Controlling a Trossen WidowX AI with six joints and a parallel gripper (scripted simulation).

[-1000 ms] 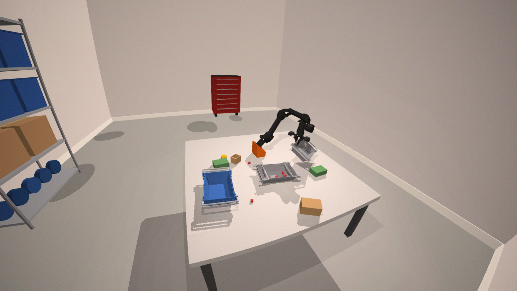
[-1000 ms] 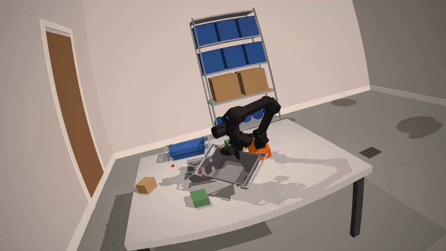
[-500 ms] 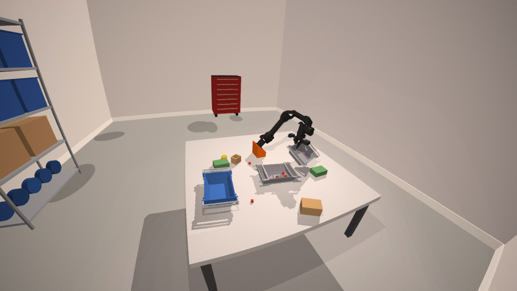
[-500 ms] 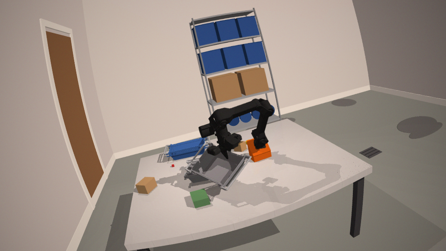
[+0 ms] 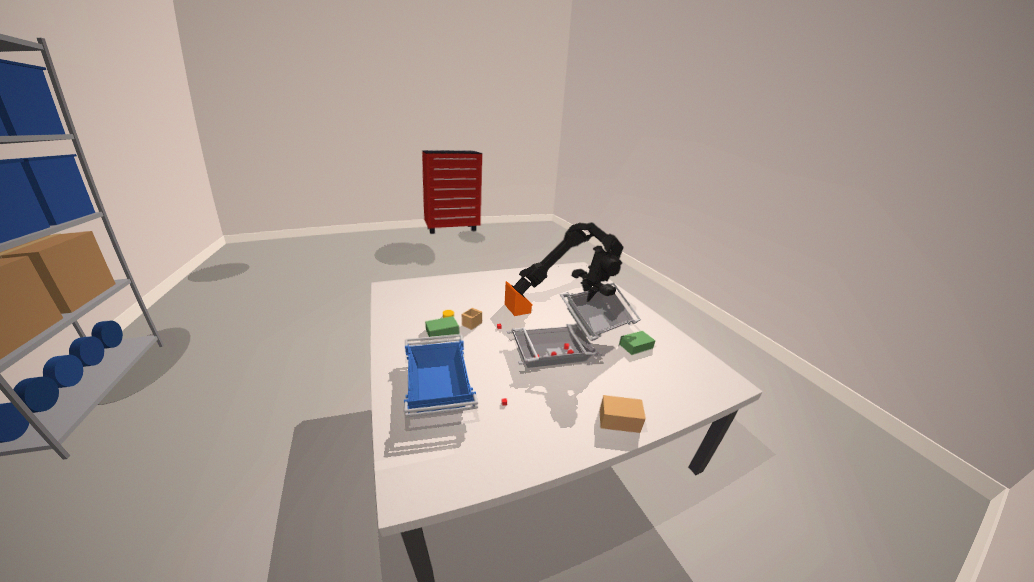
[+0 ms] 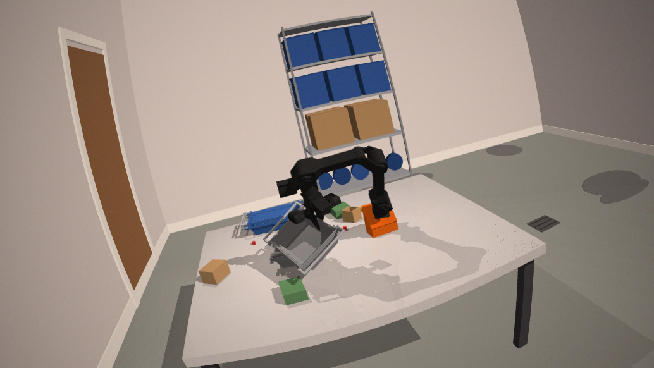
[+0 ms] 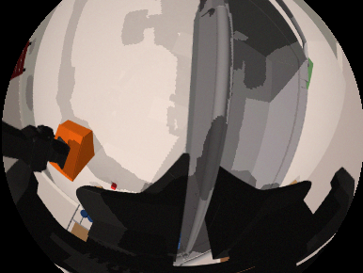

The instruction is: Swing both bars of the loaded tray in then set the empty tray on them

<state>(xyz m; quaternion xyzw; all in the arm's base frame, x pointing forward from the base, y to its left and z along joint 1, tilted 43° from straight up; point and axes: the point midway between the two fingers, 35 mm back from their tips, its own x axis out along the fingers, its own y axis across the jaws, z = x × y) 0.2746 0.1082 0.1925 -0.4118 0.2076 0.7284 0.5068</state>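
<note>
My gripper tip is 70 mm short of the grey plastic tray and 30 mm to the right of it. From my gripper tip the other things lie so: red cube 310 mm ahead, 420 mm to the right, 150 mm below.
</note>
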